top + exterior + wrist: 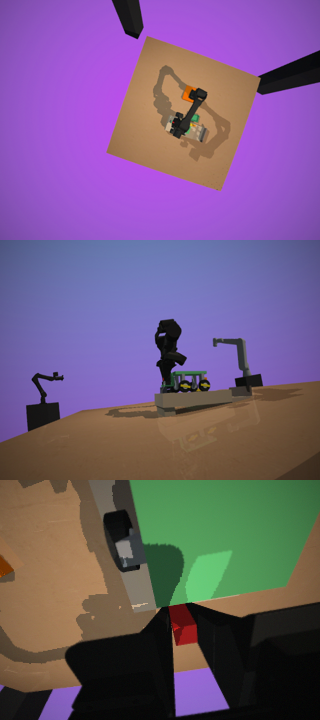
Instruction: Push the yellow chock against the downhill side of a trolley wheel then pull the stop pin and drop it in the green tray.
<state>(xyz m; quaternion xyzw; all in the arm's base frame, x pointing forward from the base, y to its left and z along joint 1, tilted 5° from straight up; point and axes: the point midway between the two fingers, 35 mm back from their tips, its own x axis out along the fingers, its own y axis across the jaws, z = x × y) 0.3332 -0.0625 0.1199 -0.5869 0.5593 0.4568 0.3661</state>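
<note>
Right now the yellow chock is 18 cm to the left of my gripper tip, 6 cm behind it and 5 cm below it. Also, from my gripper tip: red-headed stop pin right at my gripper tip; then trolley 10 cm to the left, 2 cm below, 1 cm ahead; then dark end block 35 cm to the left, 10 cm below, 2 cm behind.
</note>
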